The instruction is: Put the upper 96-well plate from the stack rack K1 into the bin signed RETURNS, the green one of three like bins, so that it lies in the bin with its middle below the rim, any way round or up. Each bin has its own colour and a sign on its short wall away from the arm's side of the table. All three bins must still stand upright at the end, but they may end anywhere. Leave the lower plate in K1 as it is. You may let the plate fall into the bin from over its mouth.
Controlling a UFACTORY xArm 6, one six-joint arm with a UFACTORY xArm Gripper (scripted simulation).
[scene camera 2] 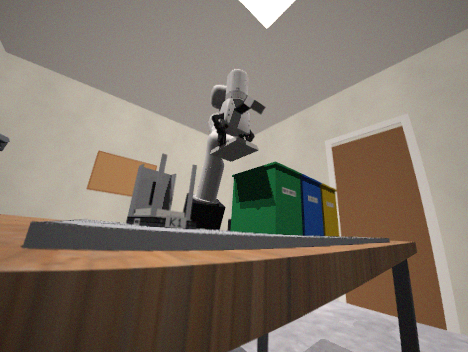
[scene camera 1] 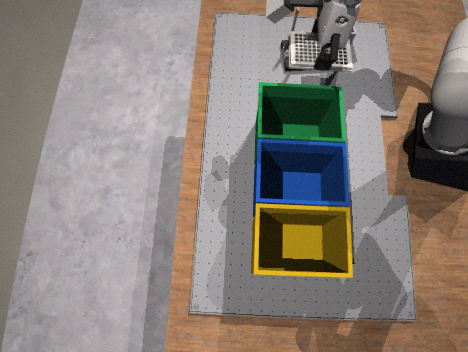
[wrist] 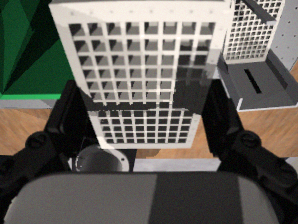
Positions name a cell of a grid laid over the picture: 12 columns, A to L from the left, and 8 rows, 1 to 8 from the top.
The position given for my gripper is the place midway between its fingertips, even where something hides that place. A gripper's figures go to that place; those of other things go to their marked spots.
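The marked spots on a blue bin (scene camera 2: I6) and a green bin (scene camera 2: G5) are 19 cm apart. The green bin is 46 cm from the lens and, of the things named here, the nearest to the lens. My gripper (scene camera 2: F4) is 53 cm from the lens; the blue bin is 59 cm from the lens. A yellow bin (scene camera 2: I5) is 72 cm from the lens.
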